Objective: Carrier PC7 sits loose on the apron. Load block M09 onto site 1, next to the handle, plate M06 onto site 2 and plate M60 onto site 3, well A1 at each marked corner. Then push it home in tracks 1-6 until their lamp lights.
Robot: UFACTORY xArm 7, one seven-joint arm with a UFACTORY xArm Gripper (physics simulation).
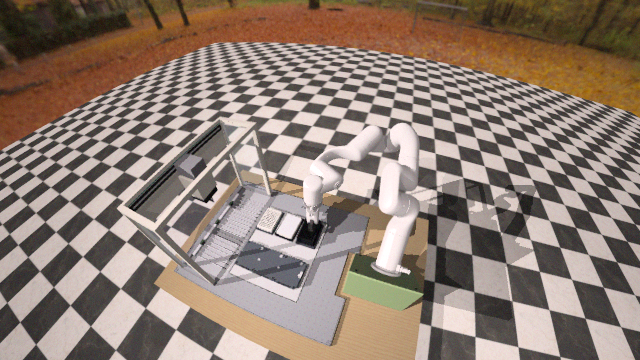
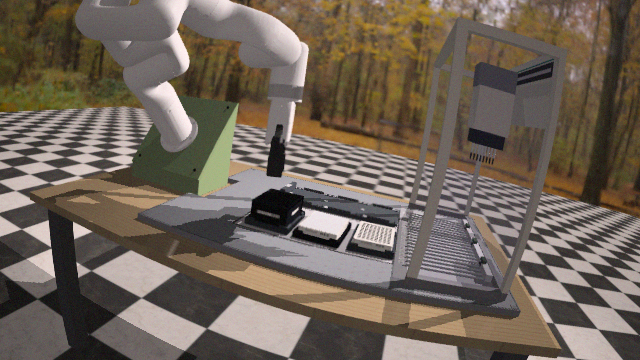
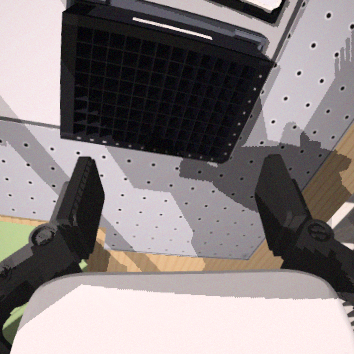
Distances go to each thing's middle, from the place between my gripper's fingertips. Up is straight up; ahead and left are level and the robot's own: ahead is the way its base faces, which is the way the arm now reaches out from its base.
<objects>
I see the dark carrier (image 2: 344,206) 24 cm to the left of my hand, 9 cm below it and 9 cm ahead of it. Round my hand: tall frame (image 1: 157,227) (40 cm ahead, 19 cm to the left, 14 cm above).
</objects>
